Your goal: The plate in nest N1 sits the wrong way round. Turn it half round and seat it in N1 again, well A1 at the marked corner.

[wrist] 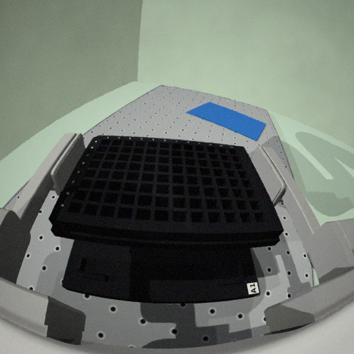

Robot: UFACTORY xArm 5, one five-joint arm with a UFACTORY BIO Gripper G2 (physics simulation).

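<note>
The black well plate (165,185), with a grid of square wells, is held level between the two fingers of my gripper (170,170). The gripper is shut on the plate's left and right sides. The plate is raised above the black nest (190,275), which shows below and in front of it in the wrist view. A white A1 label (252,288) marks the nest's near right corner. Small pale marks run along the plate's left and far edges; they are too small to read. The plate hides the far part of the nest.
The nest stands on a grey perforated board (150,110). A flat blue rectangle (230,120) lies on the board's far right part. Pale green walls (240,45) rise behind the board. Shadows fall on the board around the nest and on the surface at the right.
</note>
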